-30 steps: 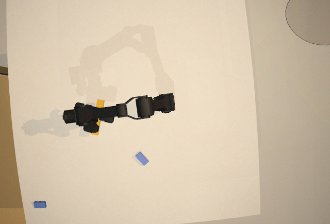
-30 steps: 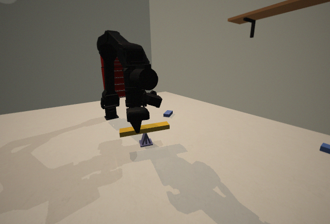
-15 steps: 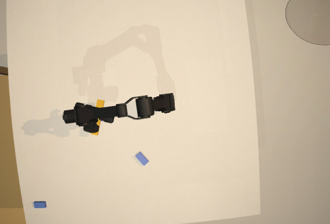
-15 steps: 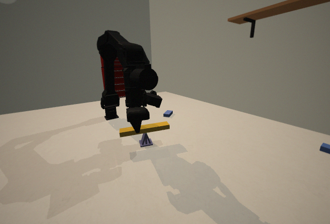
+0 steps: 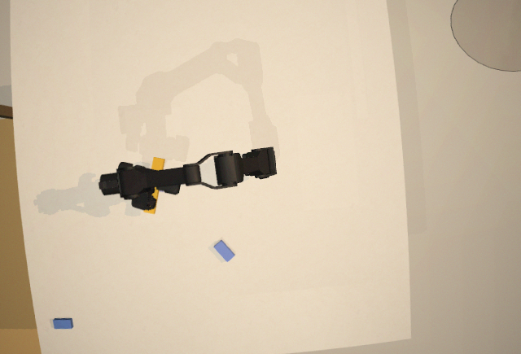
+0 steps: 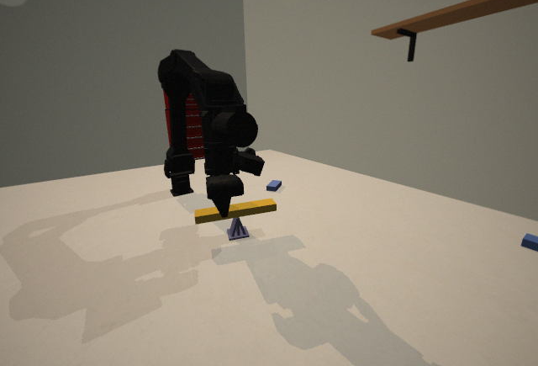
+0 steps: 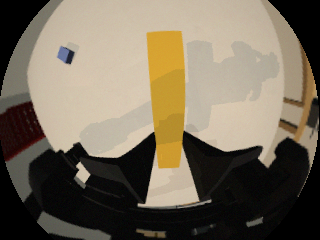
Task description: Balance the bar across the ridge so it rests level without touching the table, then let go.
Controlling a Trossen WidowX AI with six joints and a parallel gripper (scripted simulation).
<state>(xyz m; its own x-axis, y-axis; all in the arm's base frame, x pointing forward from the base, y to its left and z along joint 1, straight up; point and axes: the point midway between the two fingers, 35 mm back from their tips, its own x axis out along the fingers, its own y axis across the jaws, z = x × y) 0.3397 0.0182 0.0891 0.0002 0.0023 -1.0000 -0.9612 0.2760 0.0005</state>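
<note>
My gripper tip is now 1 cm short of the yellow bar and 3 cm to the right of it. From my gripper tip the other things lie so: purple ridge: 1 cm ahead, 3 cm to the left, 3 cm below.
</note>
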